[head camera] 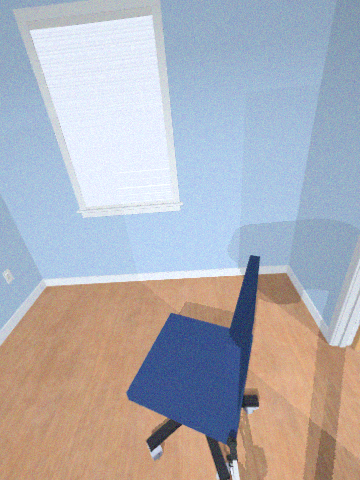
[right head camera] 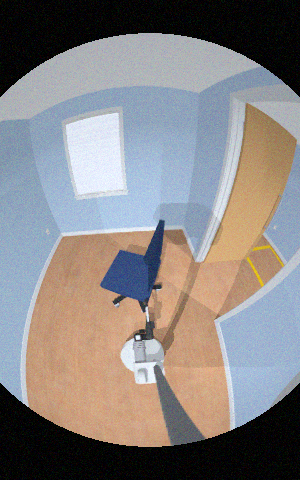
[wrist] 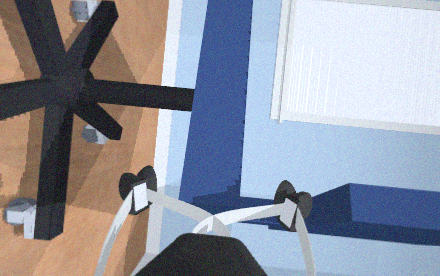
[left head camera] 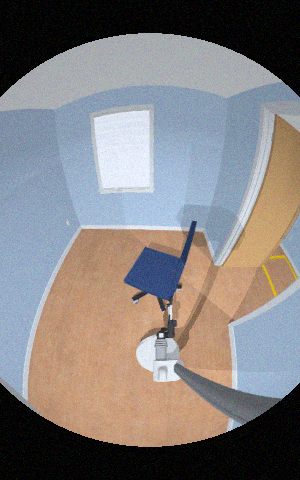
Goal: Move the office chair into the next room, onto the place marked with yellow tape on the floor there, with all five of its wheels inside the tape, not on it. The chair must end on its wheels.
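Frame: origin at the robot's base, x ahead, y left, z up, level; centimetres.
Seen in the pictures: gripper, between the fingertips: (head camera: 230,445) (right head camera: 145,301) (wrist: 215,188) (left head camera: 169,300).
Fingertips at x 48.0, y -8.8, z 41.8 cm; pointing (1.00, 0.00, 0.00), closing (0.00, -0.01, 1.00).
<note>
A point is followed by its place in that frame.
The blue office chair (head camera: 190,370) {x 75.1, y 4.6, z 44.3 cm} (left head camera: 155,272) {x 76.1, y 2.9, z 44.2 cm} (right head camera: 127,275) {x 75.4, y 5.9, z 44.3 cm} (wrist: 220,100) {x 52.7, y 0.1, z 41.3 cm} stands upright on its wheels, backrest on the right in the head views. My gripper (head camera: 232,447) {x 48.0, y -8.8, z 41.8 cm} (left head camera: 170,302) {x 48.0, y -8.8, z 41.8 cm} (right head camera: 148,305) {x 48.0, y -8.8, z 41.8 cm} (wrist: 215,188) {x 48.0, y -8.8, z 41.8 cm} is open at the chair's near right side. In the wrist view the seat's edge and the link to the backrest show between and beyond the fingertips; whether they touch is unclear. Part of the chair's wheel base is hidden under the seat in the head views. The yellow tape (left head camera: 269,281) {x 68.5, y -200.3, z -3.1 cm} (right head camera: 255,272) {x 69.3, y -200.5, z -2.7 cm} lies on the floor beyond the doorway, partly hidden by the wall.
The white door frame (head camera: 345,315) {x 114.9, y -94.2, z 27.2 cm} (left head camera: 254,185) {x 114.5, y -96.2, z 127.8 cm} (right head camera: 229,170) {x 114.4, y -96.7, z 135.5 cm} stands to the right of the chair, with a tan wooden door (left head camera: 277,200) {x 107.2, y -136.1, z 121.5 cm} (right head camera: 255,185) {x 107.4, y -134.7, z 128.0 cm} standing open behind it. A blue wall corner bounds the doorway's near side. A window wall is behind the chair.
</note>
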